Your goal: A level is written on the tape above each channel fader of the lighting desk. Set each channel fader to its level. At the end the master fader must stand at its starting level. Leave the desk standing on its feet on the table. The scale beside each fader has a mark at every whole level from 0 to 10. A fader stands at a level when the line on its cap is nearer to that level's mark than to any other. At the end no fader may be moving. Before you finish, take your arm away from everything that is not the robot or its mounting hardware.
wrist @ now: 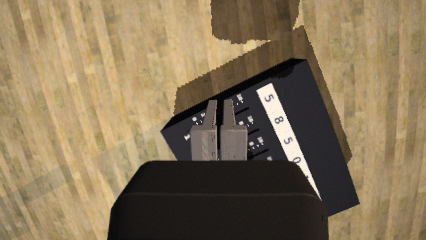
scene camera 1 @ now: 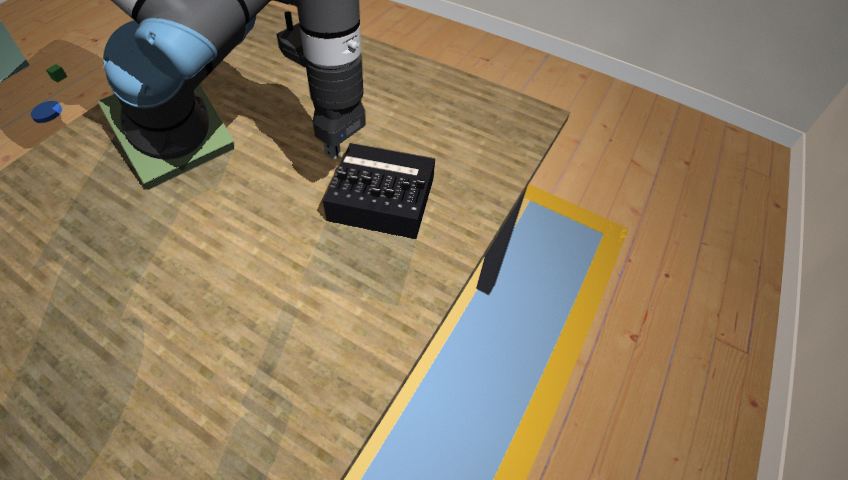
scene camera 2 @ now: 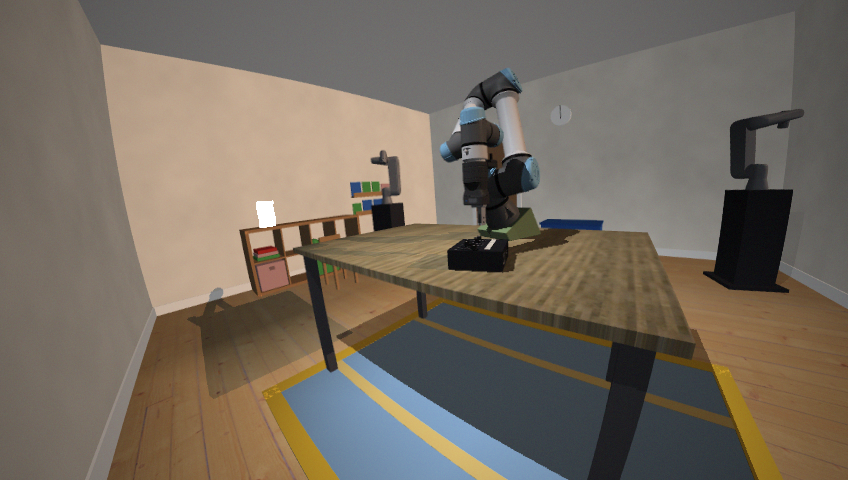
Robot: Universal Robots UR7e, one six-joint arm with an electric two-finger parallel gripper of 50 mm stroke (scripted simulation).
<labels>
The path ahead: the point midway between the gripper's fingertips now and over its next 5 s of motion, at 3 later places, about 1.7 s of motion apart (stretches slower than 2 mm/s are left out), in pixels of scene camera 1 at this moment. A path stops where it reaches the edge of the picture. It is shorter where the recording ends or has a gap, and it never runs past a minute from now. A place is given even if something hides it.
My gripper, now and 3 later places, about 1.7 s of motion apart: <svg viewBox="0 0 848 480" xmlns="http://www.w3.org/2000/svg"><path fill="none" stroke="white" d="M333 154L341 172L347 177L349 185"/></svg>
</labels>
